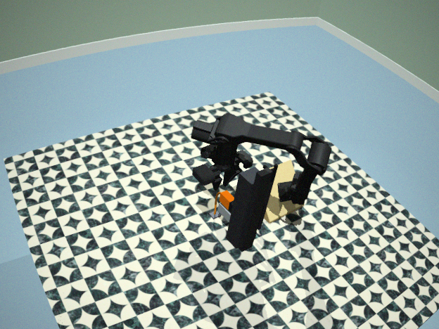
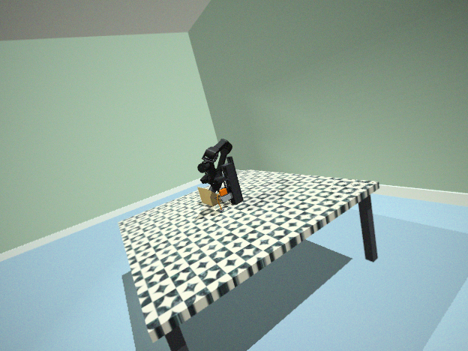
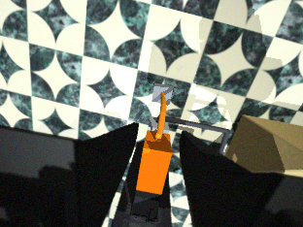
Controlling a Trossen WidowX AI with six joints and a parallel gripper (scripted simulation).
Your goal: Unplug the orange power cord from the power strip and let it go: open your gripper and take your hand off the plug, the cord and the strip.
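My gripper tip is now 60 mm to the right of the orange plug, 10 mm past it and 10 mm above it. Also, from my gripper tip: tall black box: 150 mm to the left, 30 mm behind, 30 mm above.
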